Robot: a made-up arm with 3 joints.
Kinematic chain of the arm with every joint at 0, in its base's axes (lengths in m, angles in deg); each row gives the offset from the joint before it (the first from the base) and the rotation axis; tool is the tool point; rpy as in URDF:
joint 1: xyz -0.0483 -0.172 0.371 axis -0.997 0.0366 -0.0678
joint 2: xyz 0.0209 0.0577 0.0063 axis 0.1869 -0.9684 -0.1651
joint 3: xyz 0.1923 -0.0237 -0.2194 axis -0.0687 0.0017 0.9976
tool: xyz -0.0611 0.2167 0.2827 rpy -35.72 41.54 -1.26
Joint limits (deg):
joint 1: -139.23..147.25
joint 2: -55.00..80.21
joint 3: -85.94..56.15
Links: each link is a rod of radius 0.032 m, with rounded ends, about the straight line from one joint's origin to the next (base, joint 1, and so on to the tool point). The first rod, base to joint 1, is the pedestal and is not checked.
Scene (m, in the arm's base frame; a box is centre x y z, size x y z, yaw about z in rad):
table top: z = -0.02
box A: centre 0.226 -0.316 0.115 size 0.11 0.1 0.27 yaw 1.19
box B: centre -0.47 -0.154 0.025 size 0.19 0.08 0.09 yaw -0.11
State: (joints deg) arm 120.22 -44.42 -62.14
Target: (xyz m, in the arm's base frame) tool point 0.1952 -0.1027 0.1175
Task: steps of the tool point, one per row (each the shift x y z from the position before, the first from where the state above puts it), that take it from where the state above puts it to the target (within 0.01 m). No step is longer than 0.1 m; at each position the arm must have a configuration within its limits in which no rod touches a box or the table.
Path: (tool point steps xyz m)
1: -0.0406 -0.0101 -0.0150
2: -0.0428 -0.0008 -0.0105
3: -0.0420 0.0090 -0.0067
4: -0.0384 0.0185 -0.0037
5: -0.0324 0.0270 -0.0013
6: -0.0247 0.0342 0.0007
7: 0.0223 0.0116 -0.0496
8: 0.0276 0.0281 -0.0480
9: 0.0319 0.0450 -0.0403
10: 0.0347 0.0599 -0.0259
11: 0.0358 0.0697 -0.0057
12: 0.0354 0.0720 0.0185

